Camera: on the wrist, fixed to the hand. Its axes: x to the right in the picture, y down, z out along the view.
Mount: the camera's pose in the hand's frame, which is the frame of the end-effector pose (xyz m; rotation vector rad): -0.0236 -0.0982 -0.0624 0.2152 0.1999 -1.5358
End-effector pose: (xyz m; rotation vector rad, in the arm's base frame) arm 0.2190 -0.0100 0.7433 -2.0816 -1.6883 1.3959
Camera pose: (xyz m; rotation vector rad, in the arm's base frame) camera 0.1939 0.0340 0.8507 -0.3363 -2.0056 0.6786
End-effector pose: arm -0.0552 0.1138 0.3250 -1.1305 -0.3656 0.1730
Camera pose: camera -0.0588 0.0120 0.3859 -0.4123 -0.9056 -1.2087
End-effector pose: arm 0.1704 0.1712 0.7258 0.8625 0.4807 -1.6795
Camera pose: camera 0.0977 0.2584 0.6912 -0.6824 -1.0918 2.5350
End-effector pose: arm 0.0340 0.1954 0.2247 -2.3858 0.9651 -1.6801
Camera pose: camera 0.0191 0.3045 0.2691 1.8919 0.9631 1.3533
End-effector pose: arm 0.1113 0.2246 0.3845 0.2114 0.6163 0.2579
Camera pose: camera 0.0729 0.1319 0.3210 -0.1233 0.8471 -1.2843
